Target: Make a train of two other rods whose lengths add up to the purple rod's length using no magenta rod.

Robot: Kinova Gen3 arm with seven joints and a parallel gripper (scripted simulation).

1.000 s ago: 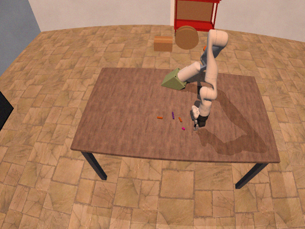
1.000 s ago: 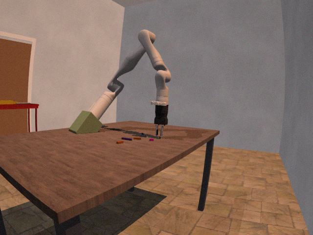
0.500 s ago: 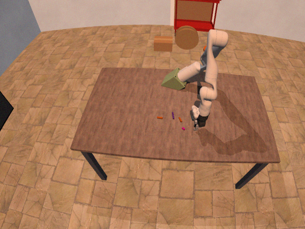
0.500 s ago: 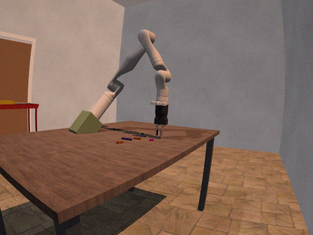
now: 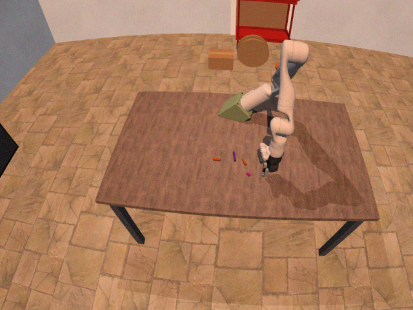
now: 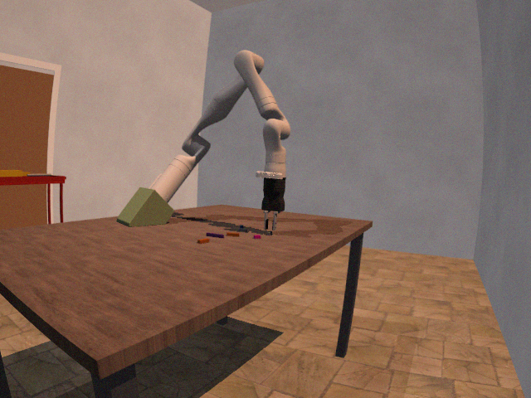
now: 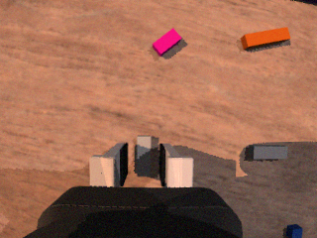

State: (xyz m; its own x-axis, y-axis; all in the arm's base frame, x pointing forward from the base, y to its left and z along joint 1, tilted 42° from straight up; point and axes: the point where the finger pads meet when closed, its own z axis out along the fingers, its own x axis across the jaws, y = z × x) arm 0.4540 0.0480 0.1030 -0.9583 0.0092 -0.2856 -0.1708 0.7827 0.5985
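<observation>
Right now the magenta rod is 9 cm to the right of my hand and 3 cm below it. Also, from my hand: purple rod 11 cm behind, 16 cm to the right, 3 cm below; blue rod 14 cm behind, 5 cm to the left, 3 cm below; orange rod 9 cm behind, 26 cm to the right, 3 cm below.
</observation>
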